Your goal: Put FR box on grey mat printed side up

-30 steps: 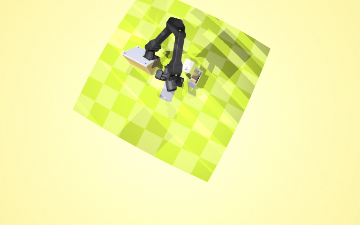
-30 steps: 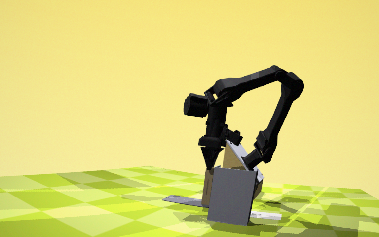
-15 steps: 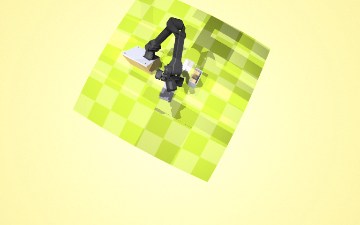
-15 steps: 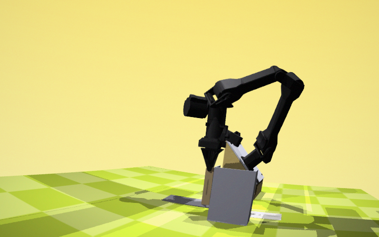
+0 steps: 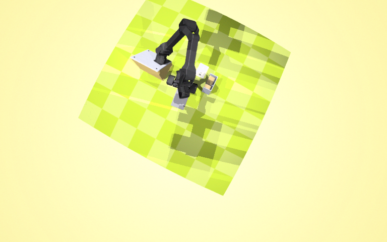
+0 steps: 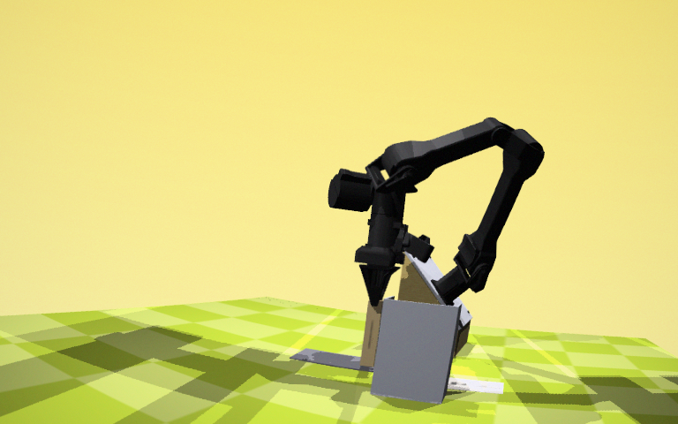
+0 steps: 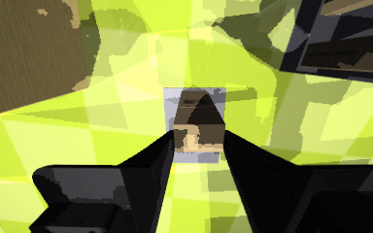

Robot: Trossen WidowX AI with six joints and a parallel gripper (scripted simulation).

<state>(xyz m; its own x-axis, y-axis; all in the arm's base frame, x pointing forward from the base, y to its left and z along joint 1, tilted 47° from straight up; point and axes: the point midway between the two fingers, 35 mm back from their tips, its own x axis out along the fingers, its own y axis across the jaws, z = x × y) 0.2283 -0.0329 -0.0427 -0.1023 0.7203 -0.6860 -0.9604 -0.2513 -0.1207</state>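
My gripper tip is 11 cm above the grey mat, 6 cm to the left of it and 2 cm short of it. The rest, counted from my gripper tip: thin white slab 21 cm to the left, 11 cm below, 2 cm ahead.
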